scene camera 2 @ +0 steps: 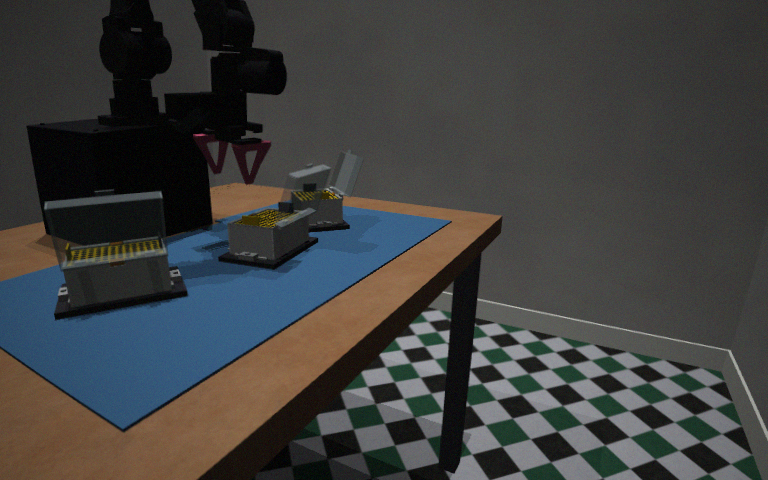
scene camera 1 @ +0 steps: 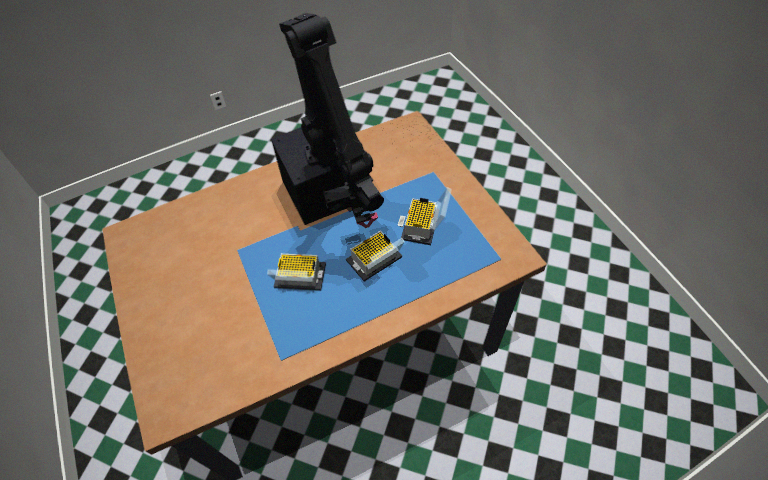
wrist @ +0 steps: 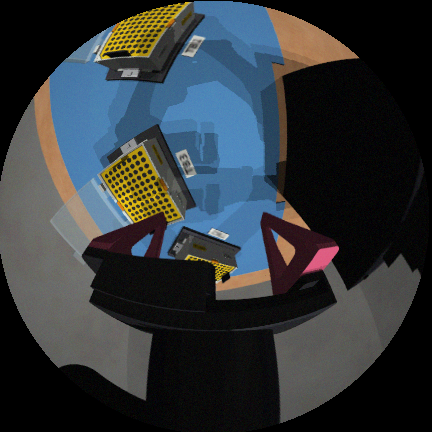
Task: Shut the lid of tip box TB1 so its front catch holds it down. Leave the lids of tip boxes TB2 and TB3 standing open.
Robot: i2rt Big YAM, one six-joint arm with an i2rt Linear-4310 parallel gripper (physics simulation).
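Frame: origin at the arm's base, x down, y ahead, z right, level; metres.
Where they show: gripper, fingertip midpoint: [scene camera 2: 232,178] [scene camera 1: 363,215] [wrist: 212,216]; arm's base, link origin: [scene camera 2: 136,122] [scene camera 1: 324,152].
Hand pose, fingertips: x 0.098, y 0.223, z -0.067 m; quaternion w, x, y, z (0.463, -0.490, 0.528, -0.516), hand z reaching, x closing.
Things, the pixels of their centre, and the offset from my fingertips. "*": a spot on its surface instead. Level surfaces: height alone.
- Tip box TB1, body centre: [scene camera 2: 119,267] [scene camera 1: 299,266] dz +0.241, dx +0.084, dy +0.074 m
- label, surface spot: [wrist: 193,46] * dz +0.218, dx +0.115, dy +0.022 m
- Tip box TB3, body centre: [wrist: 137,197] [scene camera 2: 269,214] [scene camera 1: 373,247] dz -0.004, dx +0.052, dy +0.096 m
- Tip box TB2, body centre: [scene camera 2: 310,207] [wrist: 206,258] [scene camera 1: 417,218] dz -0.186, dx +0.084, dy +0.003 m
- blue mat, surface height: dx +0.117 m
- wooden table, surface height: dx +0.120 m
Tip box TB1 [scene camera 1: 297,266] [scene camera 2: 121,283] [wrist: 145,32] stands at the left of the mat. Its clear lid [scene camera 2: 107,217] [wrist: 82,47] is open, on the side away from the label [wrist: 193,46]. Tip box TB3 [scene camera 1: 373,249] [scene camera 2: 254,240] [wrist: 135,185] is in the middle, its clear lid [wrist: 87,212] open. Tip box TB2 [scene camera 1: 420,217] [scene camera 2: 328,209] [wrist: 212,255] is at the right, its lid [scene camera 1: 444,204] [scene camera 2: 346,172] open. In the wrist view TB2 is partly hidden by the gripper body. My gripper [scene camera 1: 367,219] [scene camera 2: 232,177] [wrist: 212,216] is open and empty, above the mat on the arm-base side of TB3.
The blue mat [scene camera 1: 317,333] [scene camera 2: 130,384] lies on the wooden table [scene camera 1: 181,294] [scene camera 2: 339,339]. The black arm base [scene camera 1: 300,181] [scene camera 2: 118,175] [wrist: 345,150] stands behind the mat. TB3 stands between TB1 and TB2.
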